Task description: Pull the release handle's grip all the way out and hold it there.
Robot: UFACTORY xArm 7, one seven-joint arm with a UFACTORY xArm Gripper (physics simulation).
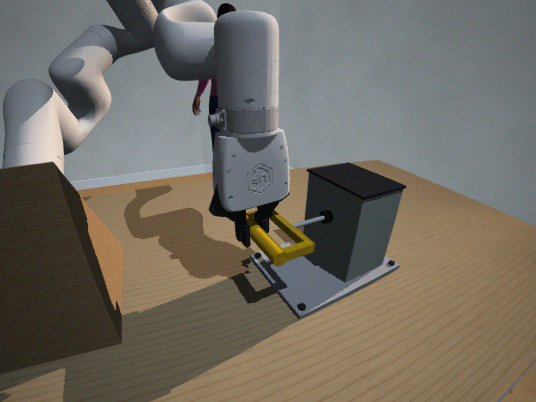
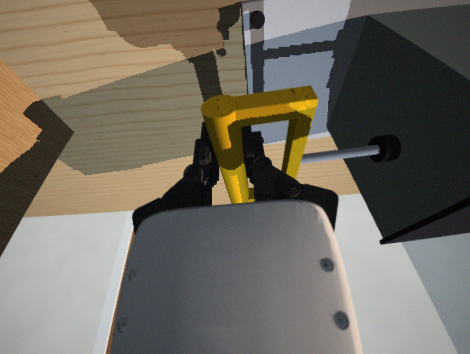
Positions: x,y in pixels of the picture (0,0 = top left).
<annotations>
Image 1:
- my gripper: 252,240
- grey base plate: 306,285
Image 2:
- my gripper: 229,132
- grey base plate: 281,51
</annotations>
